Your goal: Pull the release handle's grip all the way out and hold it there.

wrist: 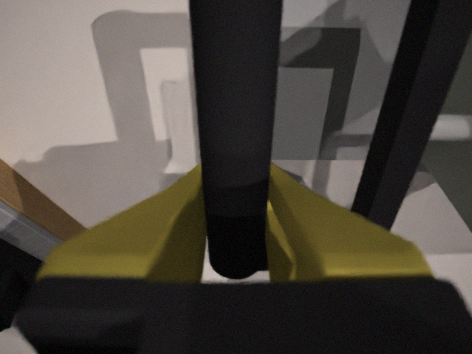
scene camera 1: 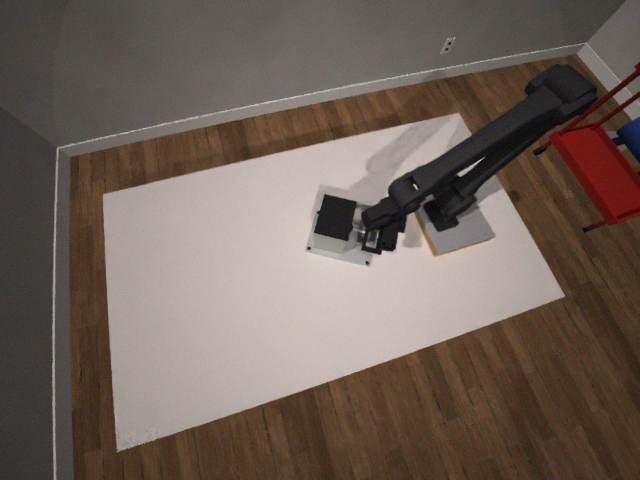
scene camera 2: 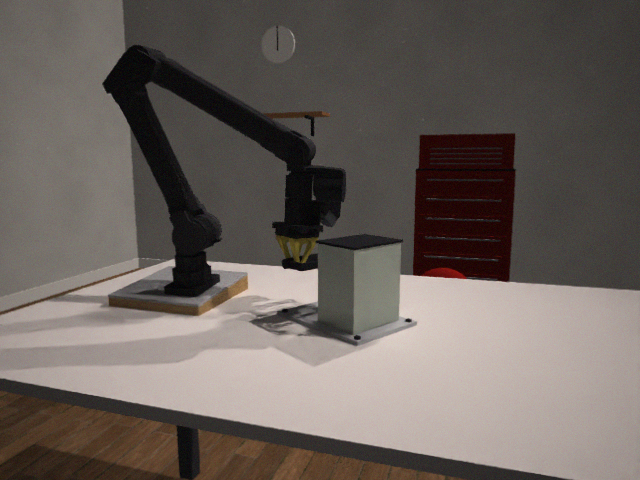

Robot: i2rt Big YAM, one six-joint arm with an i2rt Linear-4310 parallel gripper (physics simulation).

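The release handle's black frame-shaped grip (scene camera 1: 371, 251) (scene camera 2: 300, 265) (wrist: 237, 110) sticks out beside a pale green housing (scene camera 1: 329, 244) (scene camera 2: 377, 289) with a black top. In the wrist view a pale rod (wrist: 452, 127) runs from the frame's inner bar toward the housing, and some of it shows between them. My gripper (scene camera 2: 297, 257) (wrist: 235, 176) points down and is shut on the grip's outer bar, one yellow finger on each side. The arm's wrist hides the fingers in scene camera 1. In scene camera 2 the housing's near corner hides part of the grip.
The housing stands on a grey plate (scene camera 1: 351, 258) (scene camera 2: 385, 330) with dark bolts, on the white table (scene camera 1: 206, 310) (scene camera 2: 465, 392). The arm's base board (scene camera 1: 462, 235) (scene camera 2: 147, 289) lies behind the gripper. A red cart (scene camera 1: 602, 175) and a red tool cabinet (scene camera 2: 465, 149) stand beyond the table.
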